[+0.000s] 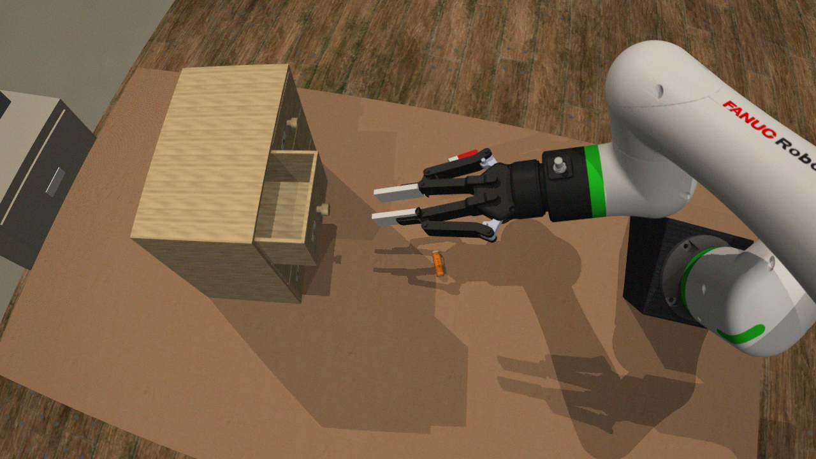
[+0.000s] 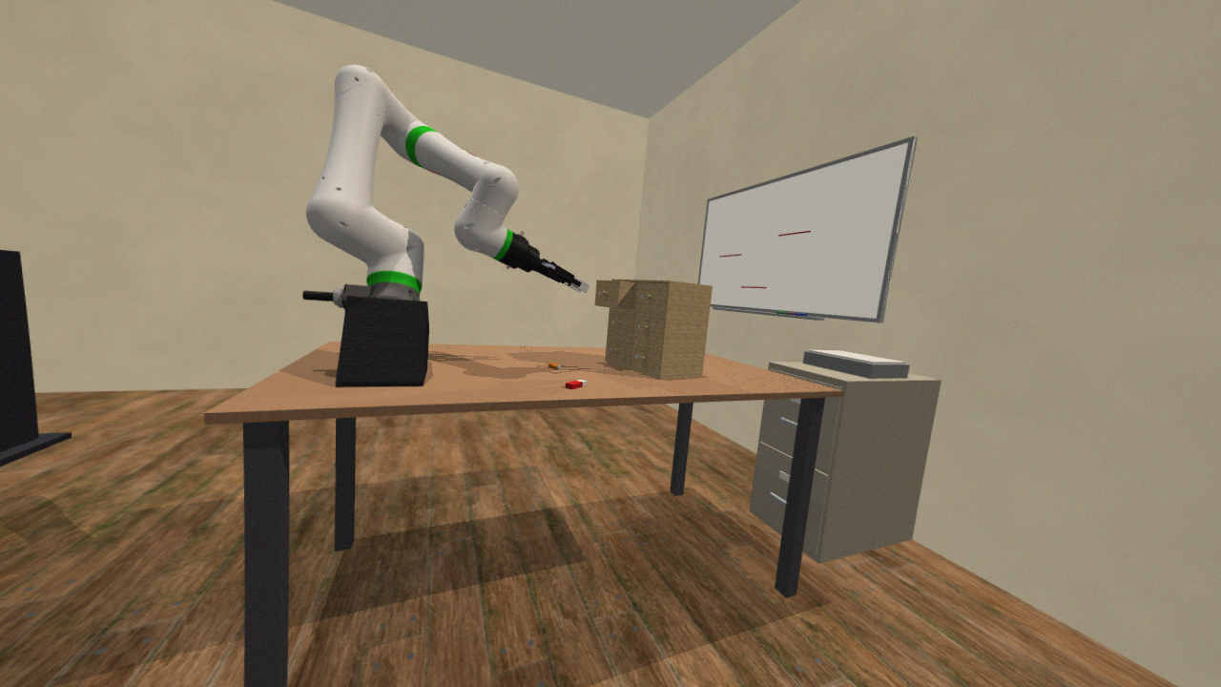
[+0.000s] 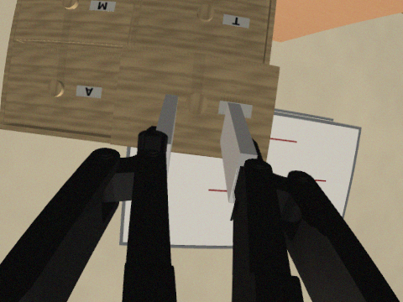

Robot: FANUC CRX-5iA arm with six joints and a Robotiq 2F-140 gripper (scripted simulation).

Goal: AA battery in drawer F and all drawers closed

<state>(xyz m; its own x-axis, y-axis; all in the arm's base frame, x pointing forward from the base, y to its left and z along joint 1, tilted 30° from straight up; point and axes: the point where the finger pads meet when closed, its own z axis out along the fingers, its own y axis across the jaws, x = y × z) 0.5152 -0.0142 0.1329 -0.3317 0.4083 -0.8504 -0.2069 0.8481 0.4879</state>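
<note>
Right now the orange AA battery is 270 mm below my hand, 60 mm behind it and 20 mm to the right of it. The rest, counted from my hand: eraser 270 mm below, 260 mm to the right, 60 mm behind; drawer 200 mm ahead, 40 mm to the left, 40 mm below.
</note>
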